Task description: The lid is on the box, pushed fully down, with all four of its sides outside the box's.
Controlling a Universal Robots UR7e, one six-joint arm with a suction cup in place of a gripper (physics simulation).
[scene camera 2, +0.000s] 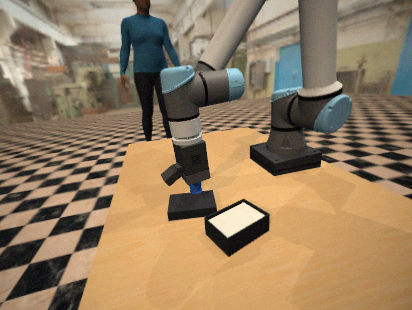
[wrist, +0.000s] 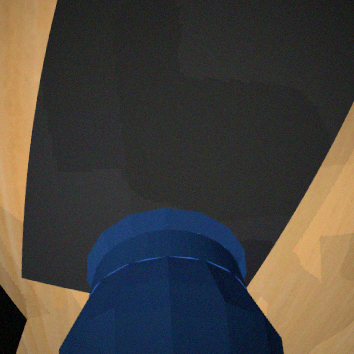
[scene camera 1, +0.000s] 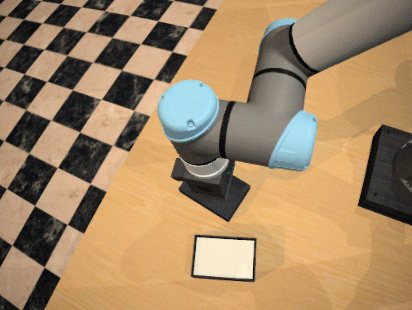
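Where they show: hand, tool point: [scene camera 2: 196, 190] [wrist: 166, 278]; arm's base, link origin: [scene camera 2: 285, 147].
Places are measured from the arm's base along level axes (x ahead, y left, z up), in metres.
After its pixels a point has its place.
The black lid [scene camera 1: 227, 208] @[x 0.417, y 0.161, z -0.035 m] [scene camera 2: 192, 207] @[x 0.467, y 0.154, z -0.035 m] [wrist: 175, 125] @[x 0.468, y 0.123, z -0.035 m] lies flat on the table, beside the box and apart from it, turned at an angle to it. The black box [scene camera 1: 255, 260] @[x 0.337, y 0.258, z -0.014 m] [scene camera 2: 243, 237] @[x 0.410, y 0.312, z -0.035 m] stands upright with its open top up and a cream-white filling inside. Part of a black thing, which looks like the box, shows at the lower left in the wrist view. My suction gripper [scene camera 2: 196, 191] [wrist: 167, 220] is open, its blue cup right over the lid's top, near one end in the wrist view. Whether the cup touches the lid I cannot tell. In scene camera 1 the arm hides the cup.
The arm's black base [scene camera 1: 376, 175] @[x 0.110, y 0.028, z -0.008 m] [scene camera 2: 285, 164] @[x 0.088, y 0.093, z -0.023 m] stands on the wooden table [scene camera 1: 320, 240] @[x 0.206, y 0.181, z -0.061 m] [scene camera 2: 150, 270] @[x 0.604, y 0.274, z -0.061 m], well to the side of the box. A person in a blue top [scene camera 2: 146, 45] stands behind the table. The table's edge runs left of the lid and box.
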